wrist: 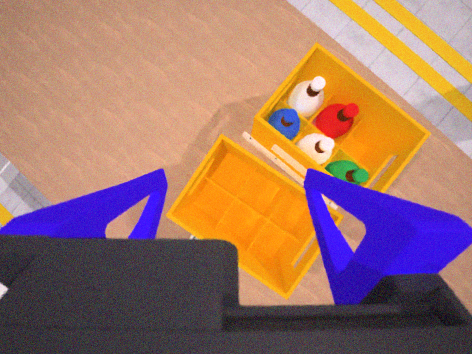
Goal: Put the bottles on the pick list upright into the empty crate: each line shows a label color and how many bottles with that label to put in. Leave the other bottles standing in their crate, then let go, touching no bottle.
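Places are measured from the arm's base along level axes (x back, y right, z up), in metres.
Pixels of known places: gripper, between the fingertips: [235, 176].
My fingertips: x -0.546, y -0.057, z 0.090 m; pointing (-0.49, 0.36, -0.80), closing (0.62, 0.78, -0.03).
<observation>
For each thing: its middle in the pictures, then the offset to it from my fingertips. "pt": a spot on its surface instead. Level surfaces: height alone.
- yellow crate with bottles, middle of its body: [323, 135] dx +0.041, dy +0.213, dz -0.316 m
- red bottle, middle of its body: [333, 121] dx +0.031, dy +0.253, dz -0.318 m
- blue bottle, middle of its body: [282, 126] dx -0.034, dy +0.155, dz -0.318 m
- green bottle, middle of its body: [341, 176] dx +0.140, dy +0.187, dz -0.318 m
- empty yellow crate, a spot on its surface: [195, 176] pt dx -0.055, dy -0.061, dz -0.229 m
- wooden table, height of its surface: dz -0.404 m
The yellow crate with bottles [372, 91] stands at the upper right in the wrist view. In it stand two white bottles, one [306, 97] near its left corner and one [315, 148] on the near side, a red bottle [334, 121], a blue bottle [284, 124] and a green bottle [342, 170]. The empty yellow crate [195, 176], with divided compartments, sits nearer, below it in the view. My gripper [235, 176] is open and empty, high above the empty crate; its right finger overlaps that crate's corner in view. The pick list does not show.
Light strips [260, 148] lie between the two crates. Both crates stand on a wooden table [100, 90]. A tiled floor with yellow lines [395, 47] shows beyond the table edge at the upper right, and more floor shows at the left.
</observation>
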